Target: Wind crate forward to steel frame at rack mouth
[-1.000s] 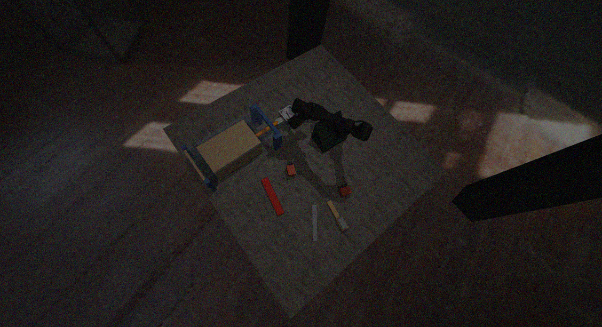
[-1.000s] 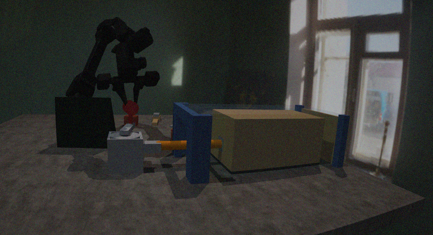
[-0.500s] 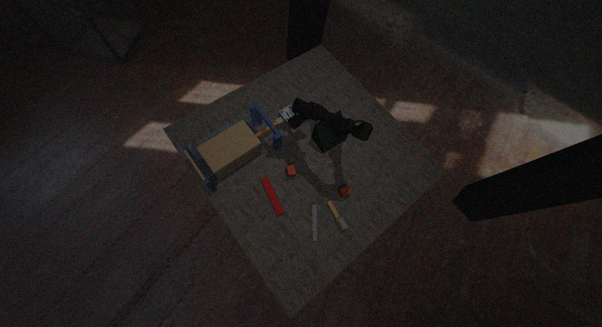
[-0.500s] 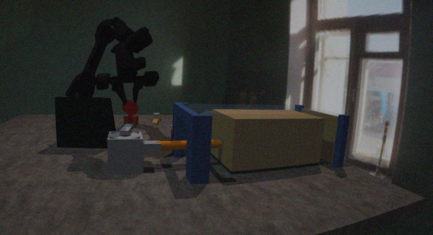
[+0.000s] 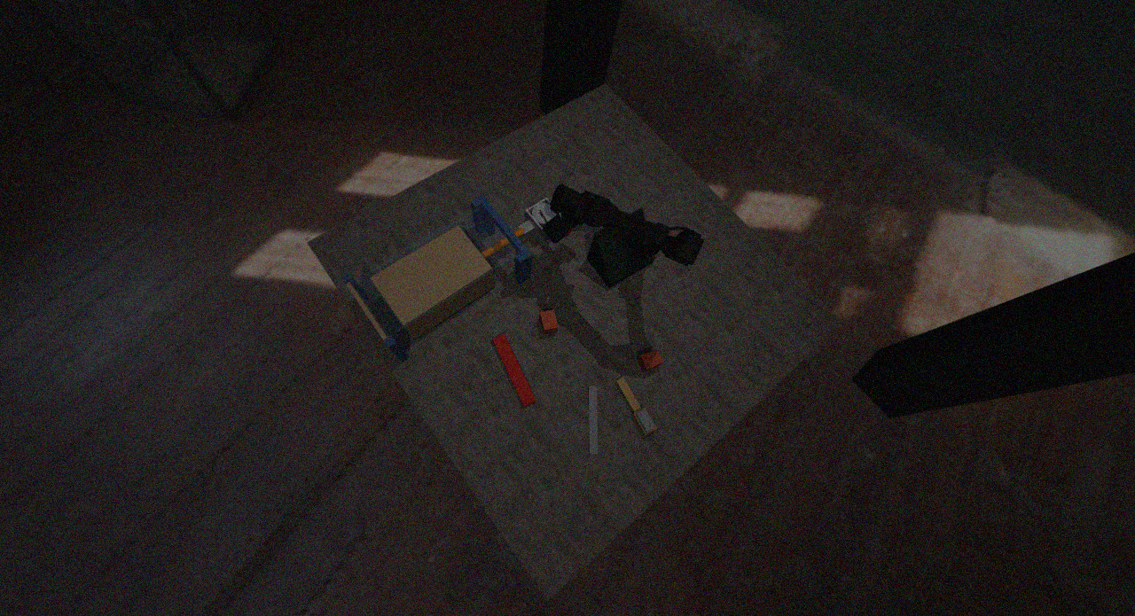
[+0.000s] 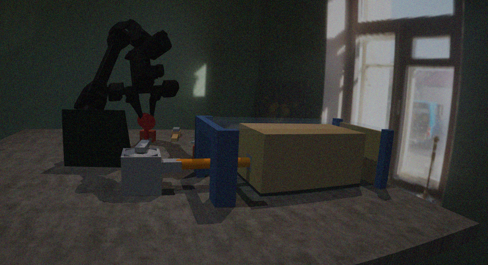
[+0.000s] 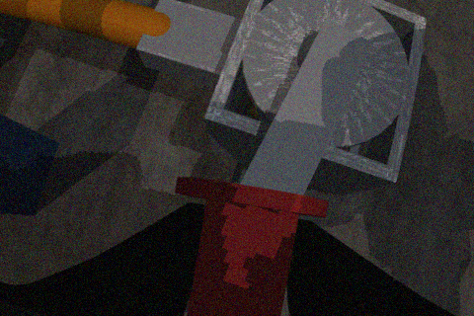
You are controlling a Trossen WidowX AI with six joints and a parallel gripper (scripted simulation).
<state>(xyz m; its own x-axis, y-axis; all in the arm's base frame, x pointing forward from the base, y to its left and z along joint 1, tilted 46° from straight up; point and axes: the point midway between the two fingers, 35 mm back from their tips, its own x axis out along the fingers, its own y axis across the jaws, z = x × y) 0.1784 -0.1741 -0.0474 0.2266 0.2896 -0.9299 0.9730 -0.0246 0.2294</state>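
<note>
My gripper tip is now 2 cm to the right of the red knob and 2 cm above it. Round my gripper tip: crank handle (1 cm behind, 2 cm to the right, 5 cm below); blue frame (14 cm ahead, 9 cm to the right, 5 cm below); grey winch (3 cm behind, 9 cm to the right, 12 cm below).
</note>
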